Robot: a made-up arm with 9 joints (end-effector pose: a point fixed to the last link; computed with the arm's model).
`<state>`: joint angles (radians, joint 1 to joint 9).
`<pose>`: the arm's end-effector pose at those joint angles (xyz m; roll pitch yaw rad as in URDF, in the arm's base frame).
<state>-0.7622 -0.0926 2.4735 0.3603 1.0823 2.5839 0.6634 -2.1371 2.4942</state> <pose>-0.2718 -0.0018 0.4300 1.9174 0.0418 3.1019</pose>
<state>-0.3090 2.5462 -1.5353 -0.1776 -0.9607 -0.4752 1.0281 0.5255 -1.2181</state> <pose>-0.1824 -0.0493 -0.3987 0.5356 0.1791 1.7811</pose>
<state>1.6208 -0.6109 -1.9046 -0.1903 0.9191 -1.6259 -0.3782 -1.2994 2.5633</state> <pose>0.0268 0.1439 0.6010 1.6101 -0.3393 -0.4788</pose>
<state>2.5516 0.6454 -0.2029 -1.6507 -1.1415 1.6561 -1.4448 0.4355 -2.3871</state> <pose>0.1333 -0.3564 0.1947 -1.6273 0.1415 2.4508</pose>
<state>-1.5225 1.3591 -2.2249 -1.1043 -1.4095 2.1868 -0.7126 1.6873 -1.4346</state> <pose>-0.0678 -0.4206 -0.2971 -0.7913 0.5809 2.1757</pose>
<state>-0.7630 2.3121 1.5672 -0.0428 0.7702 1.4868 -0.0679 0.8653 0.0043</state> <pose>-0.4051 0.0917 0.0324 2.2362 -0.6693 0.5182</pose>
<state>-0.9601 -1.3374 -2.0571 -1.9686 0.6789 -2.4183 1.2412 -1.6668 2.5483</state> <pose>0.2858 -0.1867 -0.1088 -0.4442 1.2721 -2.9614</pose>
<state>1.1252 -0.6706 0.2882 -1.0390 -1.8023 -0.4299 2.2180 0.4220 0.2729</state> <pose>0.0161 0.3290 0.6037 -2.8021 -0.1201 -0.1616</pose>
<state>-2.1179 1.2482 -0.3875 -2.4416 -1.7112 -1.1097 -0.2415 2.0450 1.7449</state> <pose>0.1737 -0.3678 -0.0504 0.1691 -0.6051 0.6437</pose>
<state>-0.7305 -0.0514 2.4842 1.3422 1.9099 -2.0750 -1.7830 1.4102 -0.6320</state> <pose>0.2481 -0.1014 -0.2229 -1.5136 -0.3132 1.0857</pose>
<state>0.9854 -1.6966 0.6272 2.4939 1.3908 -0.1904 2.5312 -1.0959 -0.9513</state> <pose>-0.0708 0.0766 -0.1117 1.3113 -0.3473 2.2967</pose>
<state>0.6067 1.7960 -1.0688 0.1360 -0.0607 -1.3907 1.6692 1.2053 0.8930</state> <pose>-0.2730 0.1767 0.3928 -2.5536 -0.9207 1.5978</pose>
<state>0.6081 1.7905 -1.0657 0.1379 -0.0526 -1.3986 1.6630 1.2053 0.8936</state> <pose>-0.2689 0.1743 0.3971 -2.5250 -0.9199 1.5835</pose>
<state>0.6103 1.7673 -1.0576 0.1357 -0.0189 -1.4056 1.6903 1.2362 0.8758</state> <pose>-0.2601 0.1589 0.4075 -2.5438 -0.9480 1.6421</pose>
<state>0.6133 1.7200 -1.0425 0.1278 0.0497 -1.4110 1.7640 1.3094 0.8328</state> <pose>-0.2418 0.1253 0.4241 -2.6412 -1.0201 1.8137</pose>
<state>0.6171 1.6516 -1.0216 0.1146 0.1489 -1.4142 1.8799 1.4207 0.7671</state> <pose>-0.2088 0.0758 0.4405 -2.8707 -1.1332 2.1454</pose>
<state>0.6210 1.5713 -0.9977 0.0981 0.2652 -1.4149 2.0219 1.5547 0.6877</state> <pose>-0.1585 0.0197 0.4477 2.9197 -1.2412 2.7516</pose>
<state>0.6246 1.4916 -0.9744 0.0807 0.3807 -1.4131 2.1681 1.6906 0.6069</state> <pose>-0.0969 -0.0293 0.4400 2.1843 -1.2366 -2.6898</pose>
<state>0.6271 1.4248 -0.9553 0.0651 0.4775 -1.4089 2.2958 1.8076 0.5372</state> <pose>-0.0382 -0.0614 0.4212 1.7083 -1.1171 -2.1284</pose>
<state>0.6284 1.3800 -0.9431 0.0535 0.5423 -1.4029 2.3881 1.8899 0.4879</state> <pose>0.0032 -0.0771 0.4013 1.5076 -0.9941 -1.8720</pose>
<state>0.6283 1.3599 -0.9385 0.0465 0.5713 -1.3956 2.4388 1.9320 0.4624</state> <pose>0.0217 -0.0830 0.3888 1.4387 -0.9218 -1.7795</pose>
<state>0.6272 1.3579 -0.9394 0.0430 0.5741 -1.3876 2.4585 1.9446 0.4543</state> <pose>0.0230 -0.0848 0.3840 1.4296 -0.8956 -1.7708</pose>
